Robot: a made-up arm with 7 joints. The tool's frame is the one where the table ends. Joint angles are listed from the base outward.
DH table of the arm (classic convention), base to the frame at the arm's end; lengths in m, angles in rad. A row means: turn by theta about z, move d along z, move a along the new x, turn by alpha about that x. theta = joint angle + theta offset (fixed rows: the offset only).
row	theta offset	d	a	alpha
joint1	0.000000	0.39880	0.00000	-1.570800
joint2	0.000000	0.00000	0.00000	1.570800
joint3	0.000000	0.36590	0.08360	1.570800
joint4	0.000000	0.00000	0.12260	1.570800
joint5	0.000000	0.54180	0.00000	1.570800
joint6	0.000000	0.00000	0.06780	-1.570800
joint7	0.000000	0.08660	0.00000	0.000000
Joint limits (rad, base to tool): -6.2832..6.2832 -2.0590..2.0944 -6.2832..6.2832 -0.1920..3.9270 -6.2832..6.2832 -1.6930..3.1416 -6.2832..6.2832
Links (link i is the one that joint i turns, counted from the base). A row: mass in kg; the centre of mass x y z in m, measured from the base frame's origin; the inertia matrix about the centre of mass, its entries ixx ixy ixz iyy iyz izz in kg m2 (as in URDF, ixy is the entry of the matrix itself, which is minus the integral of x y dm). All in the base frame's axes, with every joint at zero. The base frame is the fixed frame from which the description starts. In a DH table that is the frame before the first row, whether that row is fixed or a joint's. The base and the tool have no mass.
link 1: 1.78; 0.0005 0.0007 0.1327; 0.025 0 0 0.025 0 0.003
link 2: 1.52; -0.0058 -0.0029 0.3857; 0.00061 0 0 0.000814 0 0.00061
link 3: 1.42; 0.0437 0.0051 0.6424; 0.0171 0 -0.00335 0.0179 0 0.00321
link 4: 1.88; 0.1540 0.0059 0.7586; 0.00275 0 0 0.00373 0 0.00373
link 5: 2.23; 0.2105 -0.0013 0.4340; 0.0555 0 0 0.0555 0 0.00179
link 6: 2.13; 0.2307 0.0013 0.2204; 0.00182 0 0 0.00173 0 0.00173
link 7: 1.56; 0.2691 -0.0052 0.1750; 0.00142 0 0 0.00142 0 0.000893
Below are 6 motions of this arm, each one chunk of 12 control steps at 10 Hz.
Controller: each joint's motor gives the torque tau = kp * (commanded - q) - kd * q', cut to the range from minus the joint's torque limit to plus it. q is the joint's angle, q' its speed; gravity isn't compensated. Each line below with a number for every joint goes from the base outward.
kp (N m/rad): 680 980 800 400 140 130 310
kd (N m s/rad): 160 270 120 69 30 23 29
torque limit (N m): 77 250 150 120 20 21 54
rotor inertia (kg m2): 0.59 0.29 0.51 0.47 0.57 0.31 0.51
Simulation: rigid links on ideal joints. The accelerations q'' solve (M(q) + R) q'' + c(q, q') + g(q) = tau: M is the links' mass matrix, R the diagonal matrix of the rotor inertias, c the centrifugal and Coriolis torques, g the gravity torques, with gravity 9.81 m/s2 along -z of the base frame. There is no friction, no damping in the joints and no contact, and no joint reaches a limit. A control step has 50 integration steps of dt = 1/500 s. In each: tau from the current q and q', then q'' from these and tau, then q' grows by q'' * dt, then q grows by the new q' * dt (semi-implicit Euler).
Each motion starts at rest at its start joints. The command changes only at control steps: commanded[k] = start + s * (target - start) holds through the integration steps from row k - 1 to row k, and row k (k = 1, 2, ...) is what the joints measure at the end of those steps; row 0 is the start. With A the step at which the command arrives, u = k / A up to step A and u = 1 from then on. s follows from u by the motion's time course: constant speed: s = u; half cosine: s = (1 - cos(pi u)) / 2; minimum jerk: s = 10 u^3 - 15 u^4 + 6 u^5; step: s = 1 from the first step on.
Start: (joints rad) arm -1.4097 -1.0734 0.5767 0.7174 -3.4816 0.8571 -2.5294
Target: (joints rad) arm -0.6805 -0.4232 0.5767 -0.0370 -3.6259 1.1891 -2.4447
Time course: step
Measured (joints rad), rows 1 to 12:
1: -1.1766 -0.8894 0.5713 0.4673 -3.5320 0.9969 -2.4745
2: -1.0053 -0.7372 0.5811 0.1833 -3.5690 1.0794 -2.4518
3: -0.8916 -0.6348 0.5844 0.0365 -3.5915 1.1243 -2.4461
4: -0.8175 -0.5659 0.5843 -0.0304 -3.6052 1.1505 -2.4448
5: -0.7694 -0.5189 0.5834 -0.0594 -3.6135 1.1659 -2.4445
6: -0.7382 -0.4865 0.5825 -0.0714 -3.6185 1.1748 -2.4445
7: -0.7179 -0.4643 0.5818 -0.0760 -3.6215 1.1799 -2.4445
8: -0.7048 -0.4488 0.5814 -0.0774 -3.6233 1.1827 -2.4445
9: -0.6962 -0.4381 0.5811 -0.0776 -3.6243 1.1844 -2.4445
10: -0.6907 -0.4307 0.5809 -0.0774 -3.6250 1.1853 -2.4445
11: -0.6871 -0.4256 0.5807 -0.0771 -3.6254 1.1858 -2.4445
12: -0.6848 -0.4220 0.5806 -0.0768 -3.6256 1.1861 -2.4445

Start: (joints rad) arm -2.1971 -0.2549 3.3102 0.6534 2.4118 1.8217 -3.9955
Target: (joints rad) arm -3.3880 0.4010 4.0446 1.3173 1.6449 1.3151 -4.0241
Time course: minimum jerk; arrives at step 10
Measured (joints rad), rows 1 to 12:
1: -2.2006 -0.2627 3.3124 0.6387 2.4093 1.8160 -3.9955
2: -2.2228 -0.2604 3.3313 0.6355 2.3940 1.8004 -3.9964
3: -2.2801 -0.2382 3.3791 0.6626 2.3550 1.7686 -3.9987
4: -2.3806 -0.1921 3.4595 0.7218 2.2863 1.7169 -4.0024
5: -2.5214 -0.1233 3.5663 0.8082 2.1903 1.6477 -4.0072
6: -2.6899 -0.0378 3.6860 0.9112 2.0767 1.5687 -4.0123
7: -2.8657 0.0546 3.8020 1.0162 1.9600 1.4904 -4.0171
8: -3.0253 0.1421 3.8992 1.1078 1.8555 1.4234 -4.0207
9: -3.1494 0.2145 3.9683 1.1741 1.7752 1.3755 -4.0229
10: -3.2331 0.2676 4.0089 1.2123 1.7225 1.3475 -4.0238
11: -3.2873 0.3048 4.0309 1.2309 1.6905 1.3328 -4.0240
12: -3.3225 0.3307 4.0429 1.2394 1.6713 1.3252 -4.0241

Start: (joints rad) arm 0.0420 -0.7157 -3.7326 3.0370 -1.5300 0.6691 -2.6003
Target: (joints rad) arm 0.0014 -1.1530 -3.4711 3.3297 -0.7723 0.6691 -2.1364
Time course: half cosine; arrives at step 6
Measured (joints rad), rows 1 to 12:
1: 0.0415 -0.7346 -3.7241 3.0378 -1.5138 0.6661 -2.5801
2: 0.0375 -0.7749 -3.6965 3.0554 -1.4547 0.6641 -2.5167
3: 0.0317 -0.8366 -3.6507 3.0973 -1.3472 0.6633 -2.4169
4: 0.0252 -0.9136 -3.5955 3.1528 -1.2066 0.6632 -2.3050
5: 0.0188 -0.9925 -3.5443 3.2060 -1.0634 0.6638 -2.2104
6: 0.0133 -1.0575 -3.5097 3.2422 -0.9518 0.6650 -2.1581
7: 0.0092 -1.1033 -3.4922 3.2604 -0.8818 0.6666 -2.1420
8: 0.0064 -1.1353 -3.4833 3.2697 -0.8400 0.6680 -2.1380
9: 0.0045 -1.1575 -3.4789 3.2746 -0.8149 0.6690 -2.1370
10: 0.0033 -1.1728 -3.4766 3.2773 -0.7999 0.6697 -2.1367
11: 0.0025 -1.1834 -3.4755 3.2789 -0.7909 0.6701 -2.1367
12: 0.0021 -1.1907 -3.4749 3.2798 -0.7855 0.6704 -2.1366

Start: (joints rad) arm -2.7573 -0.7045 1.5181 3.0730 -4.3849 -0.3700 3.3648
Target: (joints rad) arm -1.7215 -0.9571 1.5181 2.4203 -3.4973 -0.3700 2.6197
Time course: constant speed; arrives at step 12
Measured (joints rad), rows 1 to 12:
1: -2.7286 -0.7205 1.5186 3.0532 -4.3588 -0.3742 3.3243
2: -2.6793 -0.7403 1.5193 3.0182 -4.3131 -0.3768 3.2676
3: -2.6171 -0.7608 1.5201 2.9733 -4.2556 -0.3780 3.2069
4: -2.5464 -0.7817 1.5213 2.9227 -4.1911 -0.3785 3.1451
5: -2.4703 -0.8031 1.5226 2.8692 -4.1224 -0.3786 3.0831
6: -2.3906 -0.8246 1.5241 2.8140 -4.0512 -0.3785 3.0211
7: -2.3085 -0.8464 1.5257 2.7580 -3.9785 -0.3783 2.9590
8: -2.2249 -0.8682 1.5274 2.7016 -3.9050 -0.3780 2.8969
9: -2.1403 -0.8900 1.5292 2.6451 -3.8310 -0.3777 2.8349
10: -2.0551 -0.9117 1.5311 2.5886 -3.7568 -0.3773 2.7728
11: -1.9694 -0.9335 1.5329 2.5321 -3.6824 -0.3769 2.7107
12: -1.8835 -0.9551 1.5348 2.4758 -3.6080 -0.3765 2.6486

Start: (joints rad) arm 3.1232 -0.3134 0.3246 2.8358 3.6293 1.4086 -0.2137
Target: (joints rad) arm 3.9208 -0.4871 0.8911 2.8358 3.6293 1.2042 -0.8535
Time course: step
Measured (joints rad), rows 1 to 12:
1: 3.3696 -0.3587 0.5932 2.8148 3.6290 1.3209 -0.5758
2: 3.5611 -0.4070 0.7432 2.8329 3.6290 1.2664 -0.7826
3: 3.6876 -0.4426 0.8186 2.8506 3.6289 1.2385 -0.8356
4: 3.7704 -0.4665 0.8563 2.8602 3.6290 1.2235 -0.8488
5: 3.8241 -0.4823 0.8752 2.8640 3.6290 1.2152 -0.8521
6: 3.8586 -0.4927 0.8847 2.8645 3.6290 1.2105 -0.8529
7: 3.8809 -0.4996 0.8894 2.8639 3.6290 1.2077 -0.8531
8: 3.8951 -0.5043 0.8919 2.8629 3.6290 1.2061 -0.8532
9: 3.9043 -0.5074 0.8931 2.8619 3.6290 1.2051 -0.8532
10: 3.9102 -0.5096 0.8938 2.8611 3.6290 1.2045 -0.8532
11: 3.9140 -0.5110 0.8941 2.8606 3.6290 1.2042 -0.8532
12: 3.9164 -0.5120 0.8943 2.8602 3.6290 1.2040 -0.8532

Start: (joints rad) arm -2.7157 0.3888 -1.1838 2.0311 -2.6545 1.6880 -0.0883
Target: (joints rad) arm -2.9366 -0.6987 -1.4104 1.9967 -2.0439 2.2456 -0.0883
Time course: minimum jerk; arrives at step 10
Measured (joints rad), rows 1 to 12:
1: -2.7161 0.3937 -1.1795 2.0108 -2.6527 1.6876 -0.0882
2: -2.7185 0.3847 -1.1791 1.9896 -2.6415 1.6965 -0.0882
3: -2.7265 0.3445 -1.1891 1.9759 -2.6113 1.7264 -0.0882
4: -2.7426 0.2647 -1.2117 1.9670 -2.5573 1.7810 -0.0882
5: -2.7676 0.1463 -1.2458 1.9614 -2.4809 1.8574 -0.0882
6: -2.7995 -0.0005 -1.2879 1.9584 -2.3896 1.9467 -0.0881
7: -2.8348 -0.1588 -1.3320 1.9574 -2.2950 2.0370 -0.0881
8: -2.8685 -0.3088 -1.3717 1.9575 -2.2095 2.1159 -0.0881
9: -2.8961 -0.4334 -1.4017 1.9583 -2.1433 2.1742 -0.0881
10: -2.9151 -0.5248 -1.4198 1.9590 -2.0996 2.2097 -0.0881
11: -2.9261 -0.5884 -1.4287 1.9591 -2.0731 2.2293 -0.0881
12: -2.9319 -0.6322 -1.4325 1.9589 -2.0573 2.2397 -0.0881

